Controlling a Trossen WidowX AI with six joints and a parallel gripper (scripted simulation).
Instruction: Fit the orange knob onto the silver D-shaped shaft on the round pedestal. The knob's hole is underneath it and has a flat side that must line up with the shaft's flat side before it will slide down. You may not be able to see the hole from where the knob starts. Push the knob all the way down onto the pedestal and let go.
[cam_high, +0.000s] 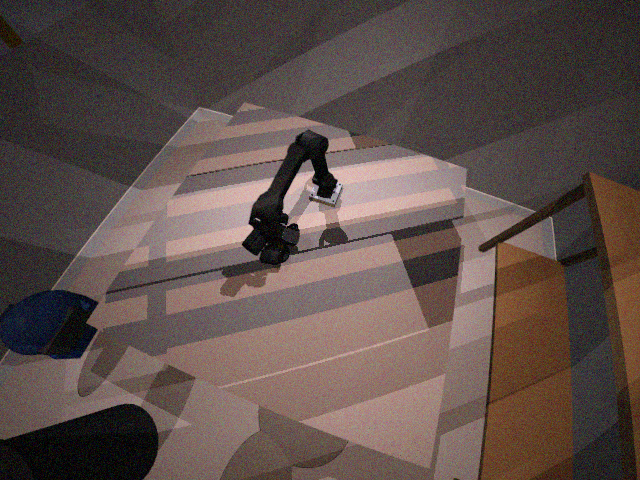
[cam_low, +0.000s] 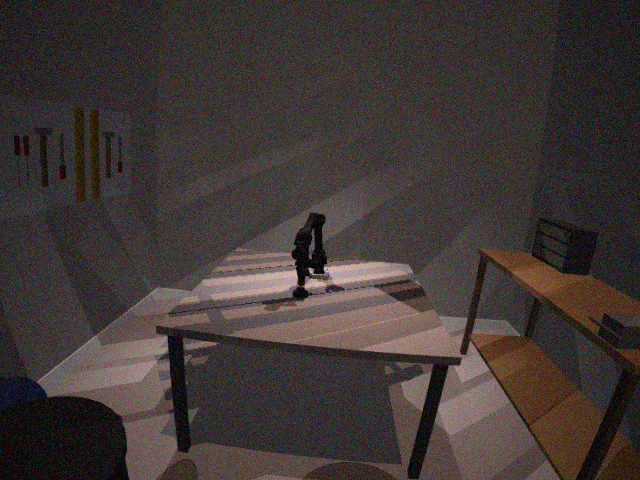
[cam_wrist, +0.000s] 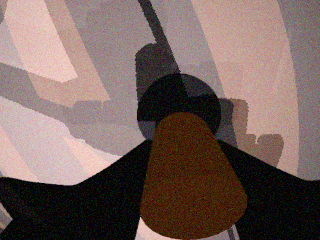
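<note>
Now: gripper tip 3 cm below the orange knob. The rest, counted from my gripper tip: round dark pedestal (4 cm below).
</note>
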